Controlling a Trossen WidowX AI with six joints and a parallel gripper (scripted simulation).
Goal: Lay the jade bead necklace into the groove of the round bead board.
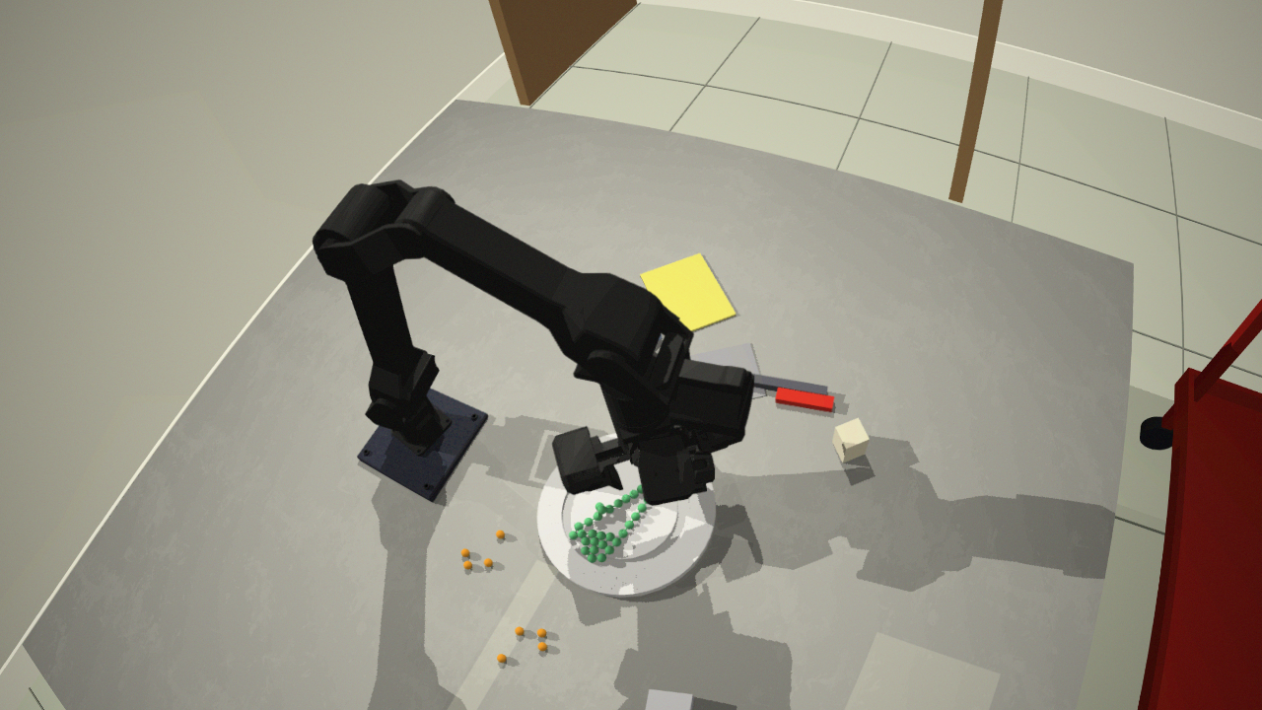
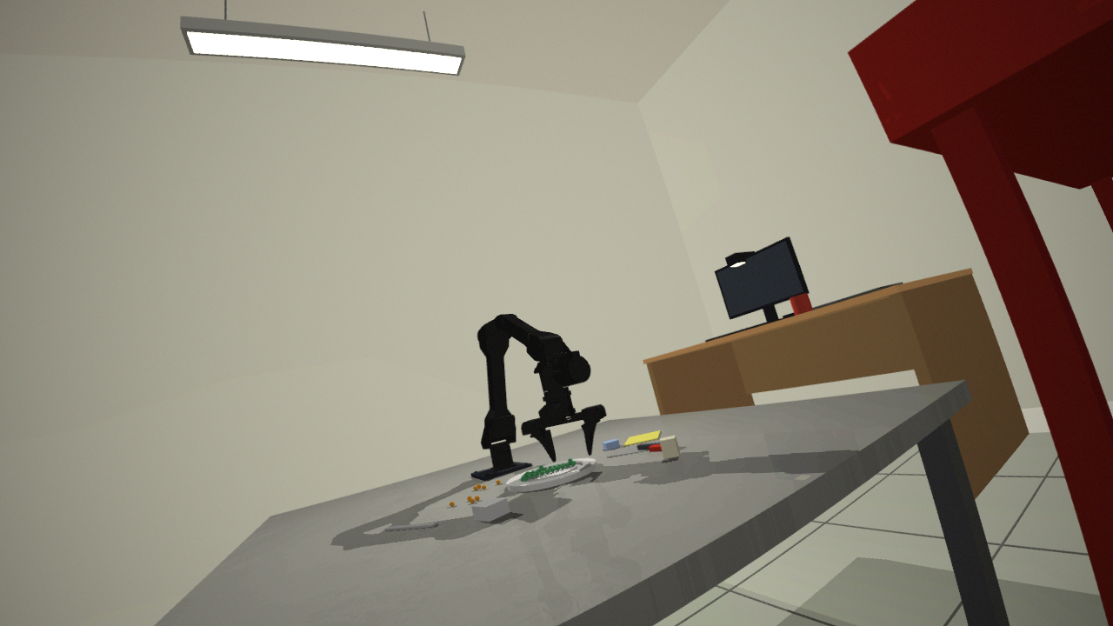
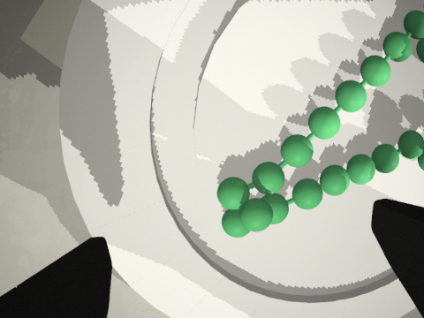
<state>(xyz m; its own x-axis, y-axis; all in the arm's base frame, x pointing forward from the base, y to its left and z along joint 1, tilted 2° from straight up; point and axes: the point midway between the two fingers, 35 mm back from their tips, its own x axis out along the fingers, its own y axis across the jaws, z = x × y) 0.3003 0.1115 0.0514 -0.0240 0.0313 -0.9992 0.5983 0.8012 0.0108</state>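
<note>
Right now my gripper tip is 1 cm past the inner disc, 5 cm to the left of it and 2 cm above it. Round my gripper tip: grey sheet 3 cm behind, 15 cm to the left, 3 cm below; then red bar 7 cm ahead, 18 cm to the left, 2 cm below; then bead board 1 cm behind, 5 cm to the right, 2 cm below.
</note>
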